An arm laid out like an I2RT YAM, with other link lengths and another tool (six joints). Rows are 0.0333 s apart.
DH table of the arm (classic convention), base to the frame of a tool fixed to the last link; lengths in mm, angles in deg. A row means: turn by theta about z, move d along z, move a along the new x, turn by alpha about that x. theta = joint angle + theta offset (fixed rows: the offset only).
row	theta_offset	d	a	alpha
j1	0	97.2	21.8	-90
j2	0	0	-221.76	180
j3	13.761	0	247.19	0
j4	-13.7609	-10.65	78.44	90
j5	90	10.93	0	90
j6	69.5	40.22	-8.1	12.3
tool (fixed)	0	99.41	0	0
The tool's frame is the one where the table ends.
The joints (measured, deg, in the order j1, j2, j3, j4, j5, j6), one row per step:
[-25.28 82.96 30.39 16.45 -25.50 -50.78]
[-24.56 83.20 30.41 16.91 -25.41 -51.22]
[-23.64 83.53 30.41 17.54 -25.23 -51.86]
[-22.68 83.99 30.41 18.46 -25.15 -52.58]
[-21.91 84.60 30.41 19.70 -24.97 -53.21]
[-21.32 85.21 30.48 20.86 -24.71 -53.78]
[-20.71 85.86 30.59 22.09 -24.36 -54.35]
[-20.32 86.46 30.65 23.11 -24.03 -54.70]
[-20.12 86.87 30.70 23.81 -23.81 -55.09]
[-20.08 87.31 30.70 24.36 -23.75 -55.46]
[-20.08 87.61 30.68 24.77 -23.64 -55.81]
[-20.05 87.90 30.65 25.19 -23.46 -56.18]
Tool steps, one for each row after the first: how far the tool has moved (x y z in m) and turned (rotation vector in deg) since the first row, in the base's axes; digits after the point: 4 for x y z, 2 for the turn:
[0.0018 0.0041 0.0001 -0.52 -0.23 0.88]
[0.0040 0.0092 0.0000 -1.28 -0.52 1.99]
[0.0065 0.0148 0.0000 -2.11 -1.00 3.26]
[0.0091 0.0188 0.0001 -2.99 -1.60 4.21]
[0.0117 0.0214 0.0003 -3.85 -2.18 4.87]
[0.0144 0.0240 0.0007 -4.79 -2.80 5.47]
[0.0164 0.0253 0.0004 -5.44 -3.21 5.75]
[0.0176 0.0258 0.0003 -6.01 -3.51 5.96]
[0.0182 0.0259 -0.0007 -6.40 -3.63 6.14]
[0.0186 0.0256 -0.0014 -6.79 -3.72 6.22]
[0.0190 0.0254 -0.0022 -7.24 -3.80 6.29]

